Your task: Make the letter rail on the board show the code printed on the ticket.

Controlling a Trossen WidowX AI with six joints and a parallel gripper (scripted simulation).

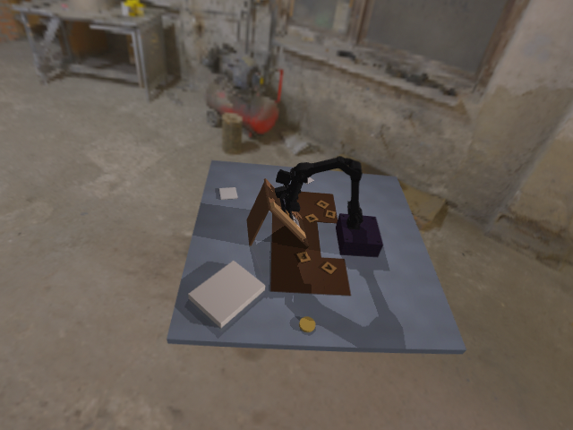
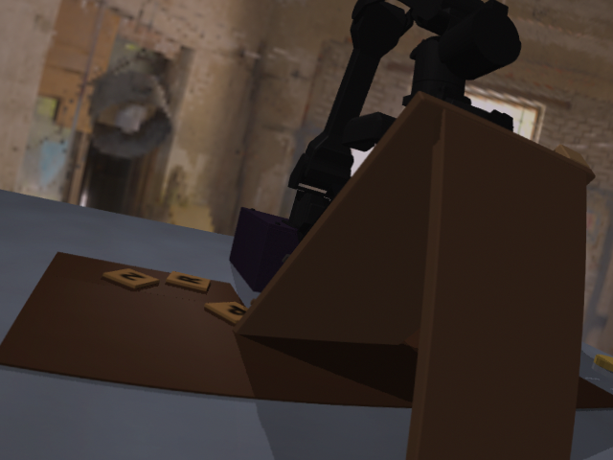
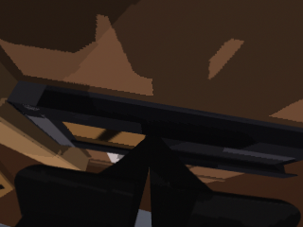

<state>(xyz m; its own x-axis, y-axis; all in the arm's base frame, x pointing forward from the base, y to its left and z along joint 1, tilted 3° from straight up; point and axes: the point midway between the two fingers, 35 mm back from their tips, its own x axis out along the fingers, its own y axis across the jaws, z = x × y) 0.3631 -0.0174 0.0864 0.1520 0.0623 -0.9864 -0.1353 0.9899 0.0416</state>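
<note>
Right now my gripper tip is 60 mm past the white ticket and 80 mm above it. Round my gripper tip: yellow disc: 100 mm behind, 570 mm to the left, 160 mm below; brown mat: 160 mm behind, 20 mm to the left, 160 mm below.
</note>
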